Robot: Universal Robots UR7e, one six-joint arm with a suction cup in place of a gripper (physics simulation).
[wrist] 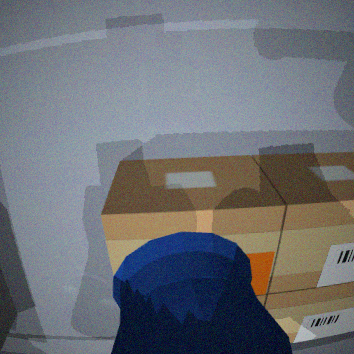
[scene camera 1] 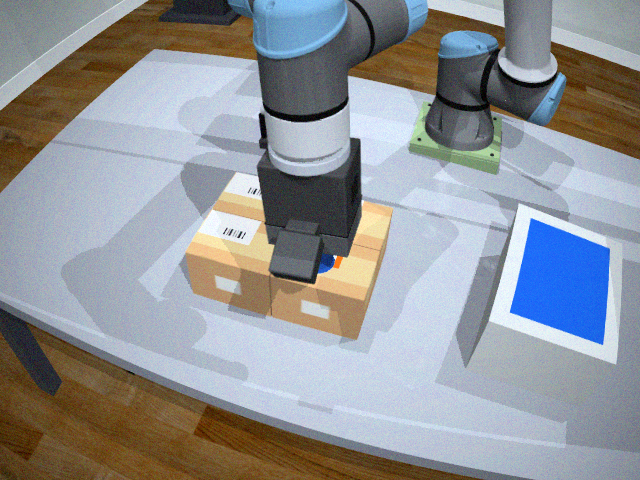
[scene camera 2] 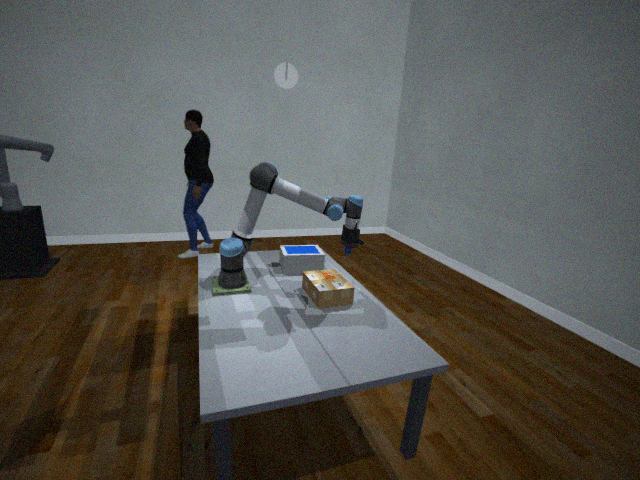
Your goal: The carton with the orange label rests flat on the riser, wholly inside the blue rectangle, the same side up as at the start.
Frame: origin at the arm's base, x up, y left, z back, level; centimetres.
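Seen in the pictures: hand, tool point: (wrist: 183,289) (scene camera 2: 347,253); arm's base, link origin: (scene camera 1: 459,131) (scene camera 2: 232,282).
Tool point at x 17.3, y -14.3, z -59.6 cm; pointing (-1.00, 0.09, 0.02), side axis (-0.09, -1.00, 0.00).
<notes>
Pixels of each thing's top centre, then the offset from my tool point to it.
- carton with the orange label, top centre: (wrist: 194,261) (scene camera 1: 326,263) (scene camera 2: 331,273) dx -10.8, dy -1.2, dz +9.4 cm
- white riser, top centre: (scene camera 1: 566,277) (scene camera 2: 301,249) dx -8.0, dy +33.3, dz +14.8 cm
- blue rectangle, top centre: (scene camera 1: 566,277) (scene camera 2: 301,249) dx -8.0, dy +33.3, dz +14.8 cm
- white-labelled carton, top centre: (wrist: 347,246) (scene camera 1: 238,240) (scene camera 2: 340,283) dx -10.8, dy -14.1, dz +9.6 cm
The carton with the orange label (scene camera 1: 356,304) (scene camera 2: 328,275) (wrist: 240,220) stands label up on the table, at the front right of a tight block of cartons in scene camera 1. My gripper, a blue suction cup (scene camera 1: 325,264) (scene camera 2: 347,250) (wrist: 182,280), is open, holds nothing and hangs above this carton. The cup and the dark wrist housing hide most of the orange label in scene camera 1; the cup covers part of it in the wrist view. The white riser (scene camera 1: 537,338) (scene camera 2: 302,264) stands apart at the right, with the blue rectangle (scene camera 1: 560,279) (scene camera 2: 302,250) on its top.
A white-labelled carton (scene camera 1: 242,263) (wrist: 310,215) touches the orange-labelled one on its left in scene camera 1. Two more cartons stand behind, one at the left (scene camera 1: 237,204) and one at the right (scene camera 1: 379,222). The arm's green base plate (scene camera 1: 449,158) (scene camera 2: 231,290) is at the back.
</notes>
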